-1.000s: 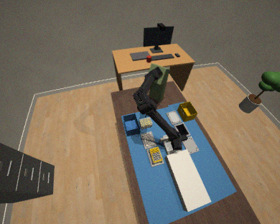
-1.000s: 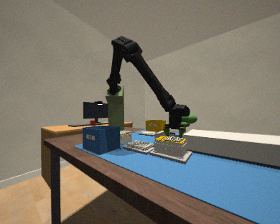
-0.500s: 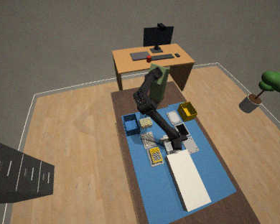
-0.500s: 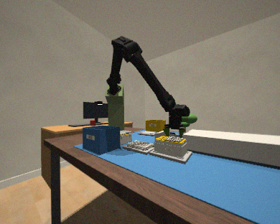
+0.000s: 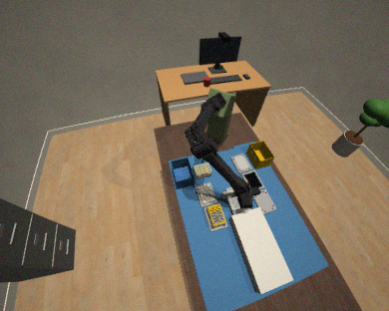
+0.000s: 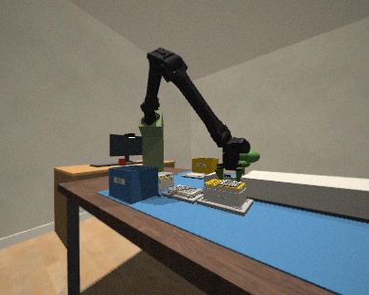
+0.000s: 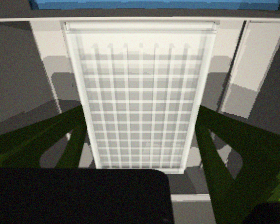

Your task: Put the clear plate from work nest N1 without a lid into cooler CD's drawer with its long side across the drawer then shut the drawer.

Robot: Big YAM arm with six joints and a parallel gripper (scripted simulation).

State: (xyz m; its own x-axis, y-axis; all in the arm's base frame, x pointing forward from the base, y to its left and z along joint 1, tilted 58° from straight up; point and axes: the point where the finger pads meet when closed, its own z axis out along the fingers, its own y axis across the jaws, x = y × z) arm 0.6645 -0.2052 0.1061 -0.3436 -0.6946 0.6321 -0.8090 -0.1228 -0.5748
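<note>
The clear plate is 1 cm below my hand. Round my hand: yellow-topped tip box 20 cm to the right, 4 cm behind, 3 cm above; then cooler drawer 3 cm ahead, 2 cm to the right; then grey work nest 15 cm to the left, 11 cm ahead, 2 cm below.
</note>
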